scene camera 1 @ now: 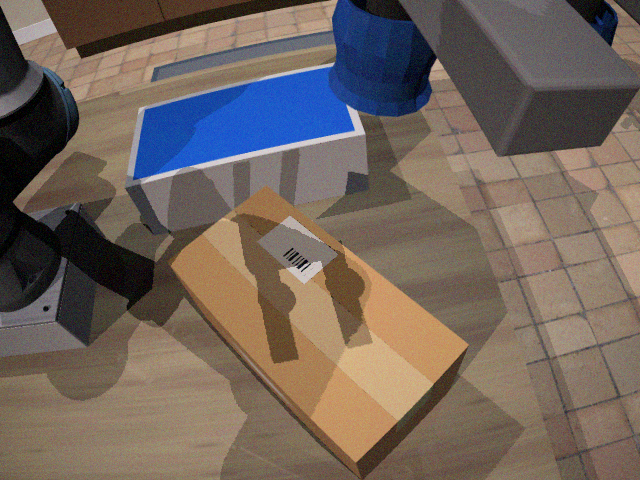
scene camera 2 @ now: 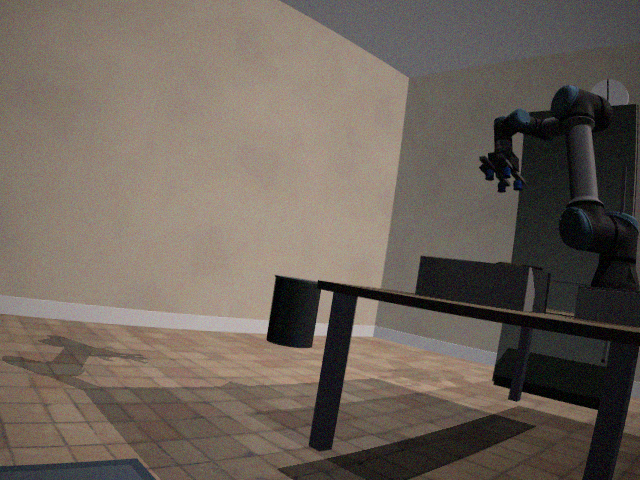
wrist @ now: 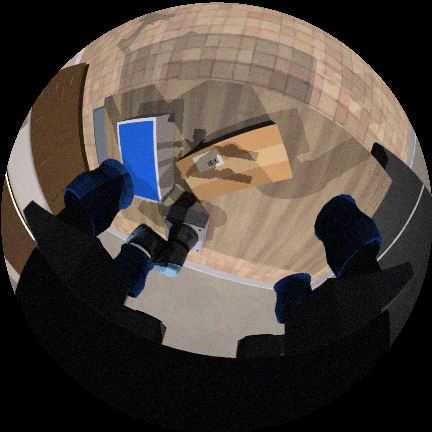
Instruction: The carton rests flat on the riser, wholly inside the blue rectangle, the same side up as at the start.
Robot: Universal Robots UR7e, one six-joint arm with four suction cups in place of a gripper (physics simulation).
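Places are measured from the arm's base along level axes (x left, y back, z up), in centimetres.
Pixels of known places: hand, its tool point: [scene camera 2: 503, 184] [wrist: 217, 248]; arm's base, origin of its link: [scene camera 1: 21, 268] [scene camera 2: 614, 291] [wrist: 183, 233].
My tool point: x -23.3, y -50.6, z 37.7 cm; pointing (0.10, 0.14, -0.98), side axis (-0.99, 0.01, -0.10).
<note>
Ahead of a thing's pixels: the offset from my tool point to its middle. "spot": to the spot under its first point.
The brown carton {dx +3.7, dy +9.0, dz -39.7 cm} [scene camera 1: 320, 330] [wrist: 240, 167] lies flat on the table, label and pale tape strip up, turned at an angle beside the riser. The riser {dx +39.7, dy +12.7, dz -41.1 cm} [scene camera 1: 323, 173] [wrist: 165, 150] is a pale block; the blue rectangle {dx +39.7, dy +12.7, dz -35.1 cm} [scene camera 1: 279, 113] [wrist: 137, 155] on its top is bare. One riser corner is partly behind a blue cup in scene camera 1. My gripper [scene camera 1: 493, 56] [scene camera 2: 502, 176] [wrist: 220, 247] is open, its four blue suction cups holding nothing. It hangs high above the table, apart from the carton and riser. The arm's shadow falls across the carton.
The wooden table [scene camera 1: 155, 413] [scene camera 2: 465, 308] [wrist: 240, 225] carries the arm's grey base [scene camera 1: 31, 335] [wrist: 202, 235]. A dark-sided box {spot: dx +49.8, dy +12.5, dz -40.4 cm} [scene camera 2: 470, 279] stands on the table in scene camera 2; its identity is unclear. A dark bin [scene camera 2: 293, 312] stands beyond the table. Brown cabinets [scene camera 1: 180, 15] [wrist: 57, 120] stand behind the riser.
</note>
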